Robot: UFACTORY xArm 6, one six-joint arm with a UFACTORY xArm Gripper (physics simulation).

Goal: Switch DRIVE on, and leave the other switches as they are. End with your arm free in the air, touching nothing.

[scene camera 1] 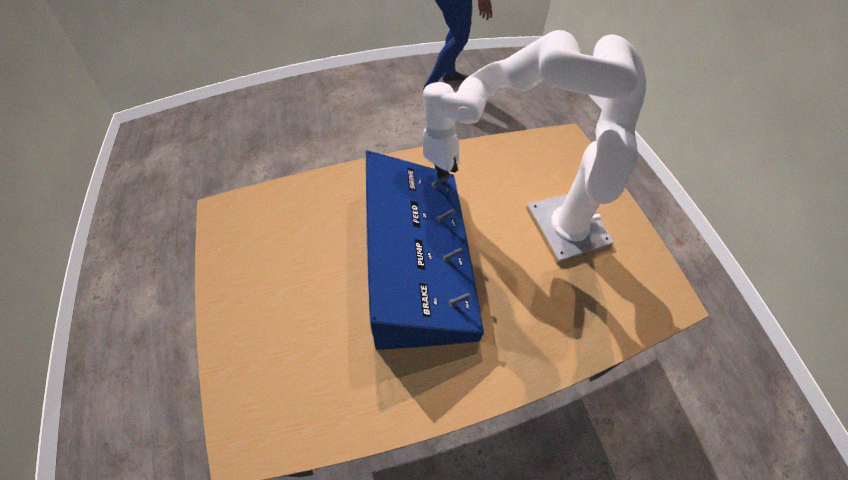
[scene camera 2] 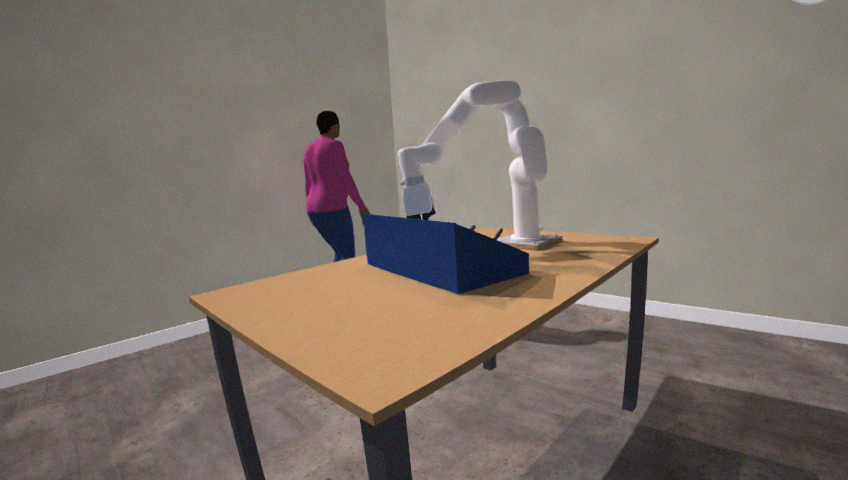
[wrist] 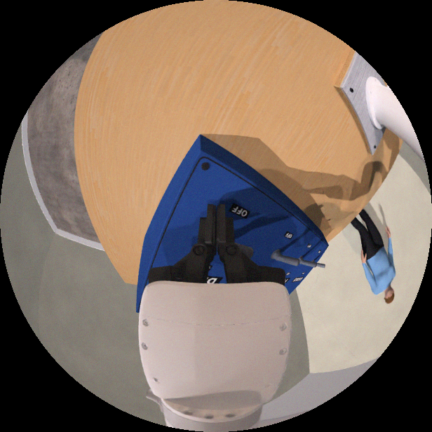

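Pixels of known places: gripper, fingertip midpoint: point(scene camera 1: 443, 179); arm's base, origin of the base link: point(scene camera 1: 570, 224) point(scene camera 2: 526, 238).
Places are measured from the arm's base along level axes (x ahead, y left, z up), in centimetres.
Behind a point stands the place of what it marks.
Note:
The blue sloped switch panel point(scene camera 1: 389, 255) @(x 56.1, y 5.9, z 13.2 cm) point(scene camera 2: 410, 252) @(x 60.4, y 1.4, z 5.7 cm) point(wrist: 186, 195) stands on the table. The DRIVE lever point(scene camera 1: 436, 184) @(x 38.1, y -16.8, z 8.0 cm) is partly hidden by my fingers; it appears tilted to the OFF side, its exact angle unclear. The FEED lever point(scene camera 1: 445, 216) @(x 39.2, y -4.9, z 8.8 cm) point(wrist: 295, 260), PUMP lever point(scene camera 1: 452, 256) @(x 41.1, y 7.0, z 8.8 cm) and BRAKE lever point(scene camera 1: 458, 300) @(x 43.3, y 18.6, z 8.9 cm) tilt to their OFF marks, on the side facing the arm's base. My gripper point(scene camera 1: 440, 176) @(x 35.1, y -19.7, z 6.3 cm) point(wrist: 216, 213) is shut and empty, low over the DRIVE switch. Whether the fingers touch the lever is unclear. In scene camera 2, the panel hides the fingertips.
The wooden table point(scene camera 1: 279, 297) @(x 86.0, y 2.4, z -2.1 cm) point(scene camera 2: 333, 333) @(x 97.3, y 19.5, z -2.1 cm) point(wrist: 150, 100) carries the panel and the arm's base plate point(scene camera 1: 550, 237) @(x 8.7, y 2.8, z 0.0 cm) point(scene camera 2: 544, 240) @(x 0.9, y 8.6, z 0.0 cm) point(wrist: 355, 100). A person in pink and blue point(scene camera 1: 457, 29) point(scene camera 2: 326, 175) stands beyond the table. A person in light blue point(wrist: 379, 270) shows in the wrist view.

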